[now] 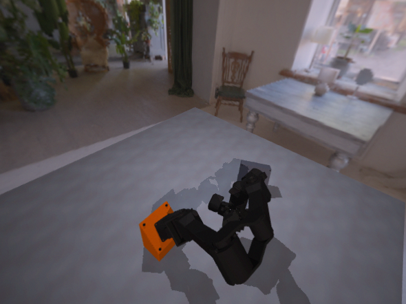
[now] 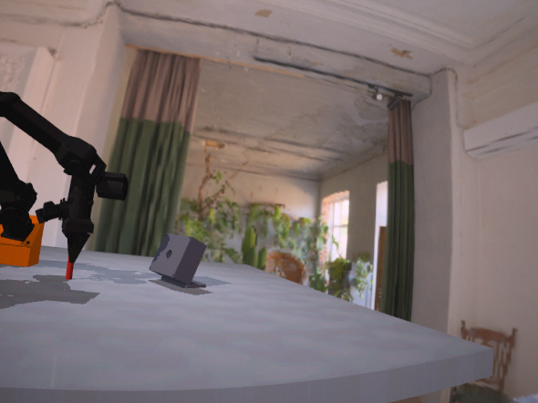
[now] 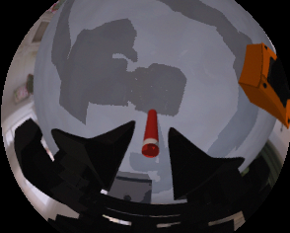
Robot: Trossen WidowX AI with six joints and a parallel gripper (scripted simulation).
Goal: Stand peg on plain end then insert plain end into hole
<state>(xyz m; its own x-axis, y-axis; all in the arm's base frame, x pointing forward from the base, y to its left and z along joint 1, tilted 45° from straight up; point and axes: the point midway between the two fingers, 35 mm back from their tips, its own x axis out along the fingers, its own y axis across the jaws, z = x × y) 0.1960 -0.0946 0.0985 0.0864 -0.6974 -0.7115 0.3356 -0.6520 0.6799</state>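
Right now my gripper tip is 25 cm short of the grey sloped panel, 7 cm to the right of it and 3 cm below it. From my gripper tip the other things lie so: red peg 2 cm above.
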